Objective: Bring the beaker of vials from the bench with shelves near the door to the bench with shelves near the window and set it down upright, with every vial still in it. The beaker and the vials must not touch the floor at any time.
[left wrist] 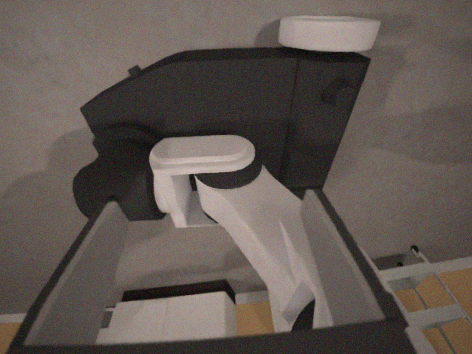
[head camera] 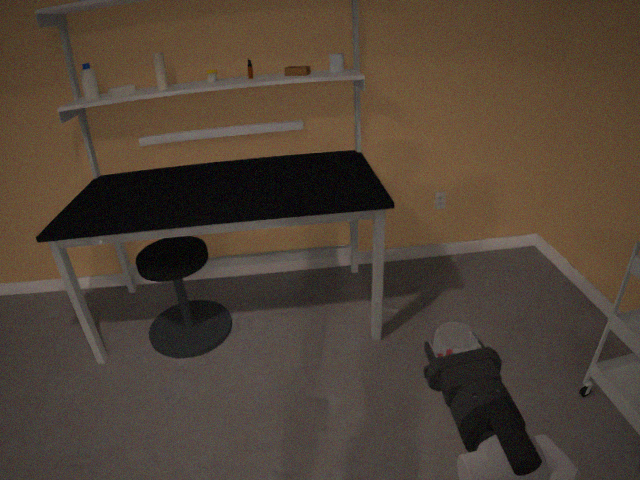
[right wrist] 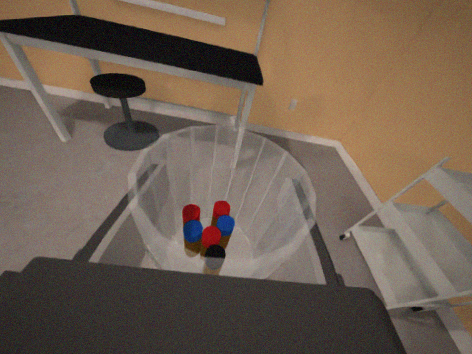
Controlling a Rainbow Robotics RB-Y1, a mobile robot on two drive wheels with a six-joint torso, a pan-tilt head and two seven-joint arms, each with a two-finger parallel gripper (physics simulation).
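A clear beaker (head camera: 454, 334) (right wrist: 270, 195) is held upright between the fingers of my right gripper (head camera: 454, 347) (right wrist: 224, 182), above the floor at the lower right of the head view. Several vials with red, blue and black caps (right wrist: 210, 236) stand inside it; some red caps also show in the head view. My left gripper (left wrist: 213, 206) is open with no object between its fingers; the robot's own body shows beyond them. A bench with shelves (head camera: 227, 196) (right wrist: 135, 47) stands against the orange wall, its black top ahead and left of the beaker in the head view.
A black stool (head camera: 173, 258) (right wrist: 118, 86) stands at the bench's front left. Bottles and small items stand on the shelf (head camera: 188, 88) above the bench top. A white wheeled cart (head camera: 599, 351) (right wrist: 372, 218) stands at the right. A white cabinet (left wrist: 175, 317) shows low in the left wrist view.
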